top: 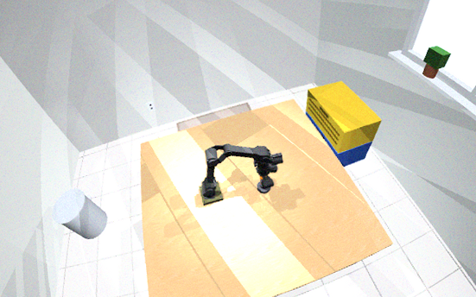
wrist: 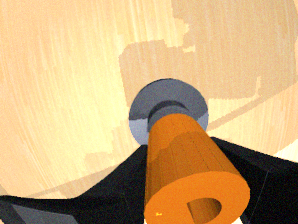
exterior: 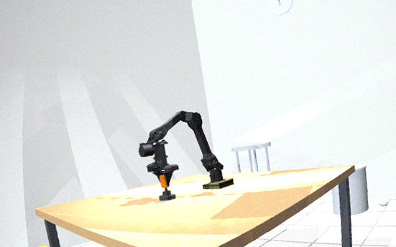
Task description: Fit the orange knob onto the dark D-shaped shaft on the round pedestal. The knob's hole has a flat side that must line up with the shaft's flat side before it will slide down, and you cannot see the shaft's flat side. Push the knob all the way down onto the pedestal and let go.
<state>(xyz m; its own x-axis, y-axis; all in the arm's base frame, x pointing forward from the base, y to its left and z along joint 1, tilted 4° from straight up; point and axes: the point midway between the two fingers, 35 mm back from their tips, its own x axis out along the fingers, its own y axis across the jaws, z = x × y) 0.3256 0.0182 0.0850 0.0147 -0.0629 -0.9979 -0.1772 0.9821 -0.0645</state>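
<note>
My gripper tip is 20 mm below the orange knob. Also, from my gripper tip: dark shaft (40 mm below).
</note>
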